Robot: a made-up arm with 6 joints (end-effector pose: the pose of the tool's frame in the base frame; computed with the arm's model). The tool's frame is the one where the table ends. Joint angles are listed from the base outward.
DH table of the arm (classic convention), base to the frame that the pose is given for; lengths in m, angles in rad. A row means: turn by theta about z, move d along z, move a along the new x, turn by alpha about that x. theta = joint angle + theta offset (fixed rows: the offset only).
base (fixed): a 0  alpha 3.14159  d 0  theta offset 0
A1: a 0.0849  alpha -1.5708  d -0.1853  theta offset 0
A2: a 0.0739  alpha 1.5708  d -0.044  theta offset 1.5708
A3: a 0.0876  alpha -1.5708  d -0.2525  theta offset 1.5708
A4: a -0.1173  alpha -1.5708  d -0.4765  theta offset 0
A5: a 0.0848  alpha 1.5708  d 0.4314  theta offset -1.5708
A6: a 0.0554  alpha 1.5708  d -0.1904  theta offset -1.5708
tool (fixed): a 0  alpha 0  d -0.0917  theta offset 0
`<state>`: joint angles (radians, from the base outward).
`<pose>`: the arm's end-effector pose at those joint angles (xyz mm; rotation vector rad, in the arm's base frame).
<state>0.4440 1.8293 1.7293 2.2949 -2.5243 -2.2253</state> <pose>-147.0 -274.0 371.0 -0.6276 -0.7613 2.0682</pose>
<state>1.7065 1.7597 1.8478 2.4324 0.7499 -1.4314</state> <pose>-551.9 60.9 138.0 -0.2386 -0.9384 -2.0485</pose>
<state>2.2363 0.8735 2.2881 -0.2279 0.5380 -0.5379</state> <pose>-132.7 24.7 -519.3 -0.3188 -2.3541 -0.8107</pose>
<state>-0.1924 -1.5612 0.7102 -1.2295 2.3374 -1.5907</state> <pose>527.5 -529.2 771.4 0.2090 -1.4039 1.5619</pose>
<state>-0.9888 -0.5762 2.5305 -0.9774 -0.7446 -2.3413</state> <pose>-469.2 -350.8 30.9 1.2662 0.0619 -2.6133</pose>
